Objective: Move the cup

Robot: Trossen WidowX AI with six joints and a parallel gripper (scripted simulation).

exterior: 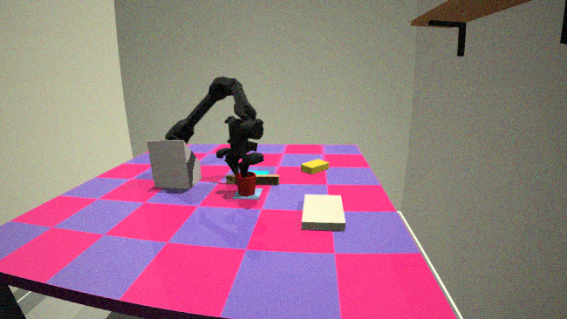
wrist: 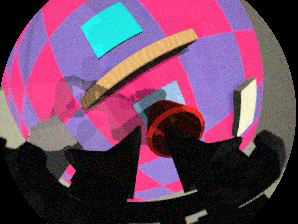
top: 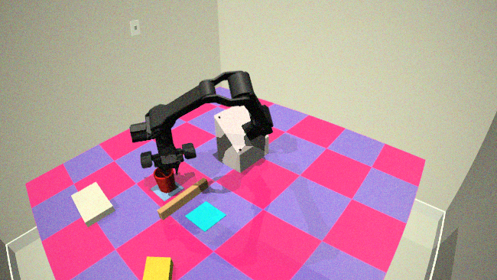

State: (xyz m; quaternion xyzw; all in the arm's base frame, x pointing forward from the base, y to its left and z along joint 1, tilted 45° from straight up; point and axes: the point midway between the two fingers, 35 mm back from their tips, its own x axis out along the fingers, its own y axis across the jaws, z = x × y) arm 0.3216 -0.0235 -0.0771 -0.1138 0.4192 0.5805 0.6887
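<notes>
Right now the red cup is 30 mm ahead of my gripper tip, 20 mm to the right of it and 20 mm below it. From my gripper tip the other things lie so: light blue pad (30 mm ahead, 10 mm to the right, 60 mm below); then wooden bar (20 mm ahead, 90 mm to the left, 50 mm below); then cyan pad (10 mm ahead, 180 mm to the left, 60 mm below).
</notes>
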